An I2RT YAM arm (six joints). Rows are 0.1 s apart.
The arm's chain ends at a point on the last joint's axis. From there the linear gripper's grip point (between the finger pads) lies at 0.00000 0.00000 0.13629 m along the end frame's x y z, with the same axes.
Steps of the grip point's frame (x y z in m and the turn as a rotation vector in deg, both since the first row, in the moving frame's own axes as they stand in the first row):
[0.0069, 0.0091, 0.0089, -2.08, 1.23, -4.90]
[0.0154, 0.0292, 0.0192, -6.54, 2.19, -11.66]
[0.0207, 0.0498, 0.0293, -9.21, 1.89, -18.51]
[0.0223, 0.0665, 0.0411, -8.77, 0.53, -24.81]
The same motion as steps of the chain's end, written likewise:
[0.0038, 0.0043, 0.0090, -2.08, 1.23, -4.90]
[0.0087, 0.0143, 0.0202, -6.54, 2.19, -11.66]
[0.0128, 0.0291, 0.0311, -9.21, 1.89, -18.51]
[0.0166, 0.0466, 0.0427, -8.77, 0.53, -24.81]

